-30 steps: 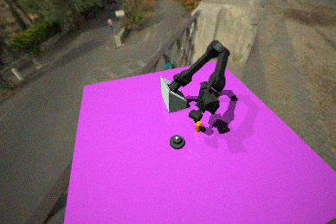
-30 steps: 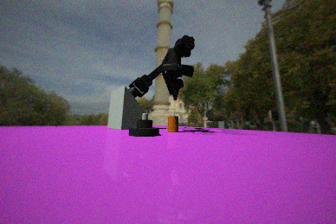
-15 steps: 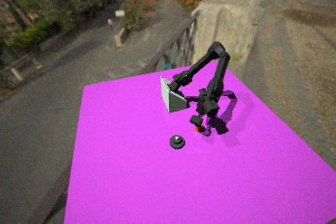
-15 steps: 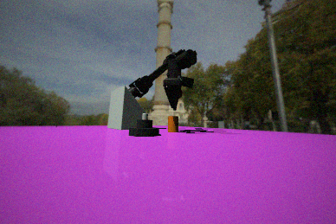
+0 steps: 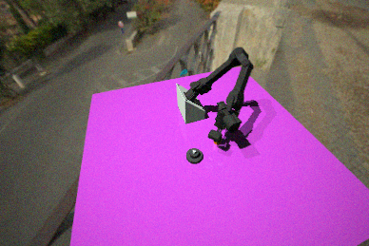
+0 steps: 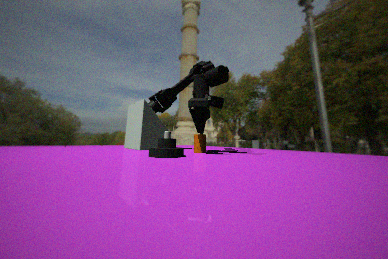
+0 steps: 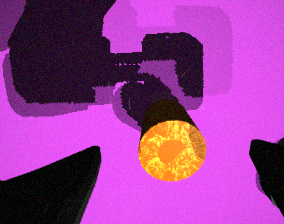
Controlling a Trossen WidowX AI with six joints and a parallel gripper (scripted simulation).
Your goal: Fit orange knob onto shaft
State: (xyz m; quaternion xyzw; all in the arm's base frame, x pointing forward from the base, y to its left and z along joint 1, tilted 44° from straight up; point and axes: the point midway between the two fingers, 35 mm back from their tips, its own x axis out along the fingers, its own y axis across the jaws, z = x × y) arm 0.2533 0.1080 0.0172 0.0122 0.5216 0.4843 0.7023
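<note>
The orange knob lies 20 mm below my gripper tip. The rest, counted from my gripper tip: pedestal (160 mm to the right, 50 mm ahead, 30 mm below).
</note>
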